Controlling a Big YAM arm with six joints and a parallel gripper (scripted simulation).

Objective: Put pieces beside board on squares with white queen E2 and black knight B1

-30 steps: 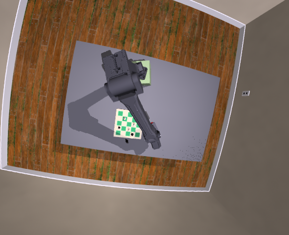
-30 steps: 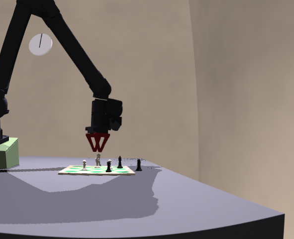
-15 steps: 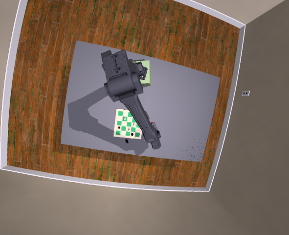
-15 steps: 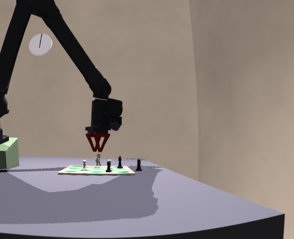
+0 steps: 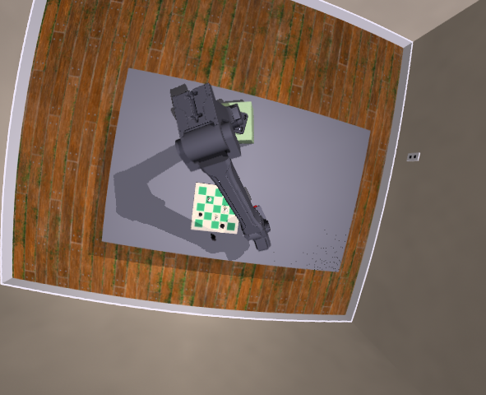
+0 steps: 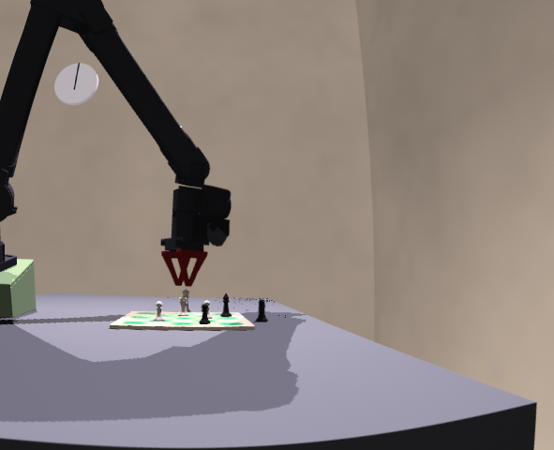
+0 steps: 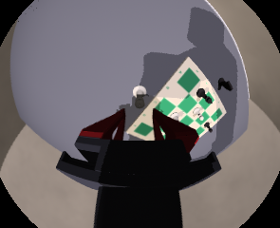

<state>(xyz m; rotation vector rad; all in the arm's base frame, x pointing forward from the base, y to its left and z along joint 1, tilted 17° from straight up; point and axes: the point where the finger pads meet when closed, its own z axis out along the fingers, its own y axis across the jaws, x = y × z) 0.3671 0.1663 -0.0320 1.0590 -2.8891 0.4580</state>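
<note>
The green-and-cream chessboard lies 14 cm to the right of my hand, 6 cm below it and 2 cm ahead of it.
</note>
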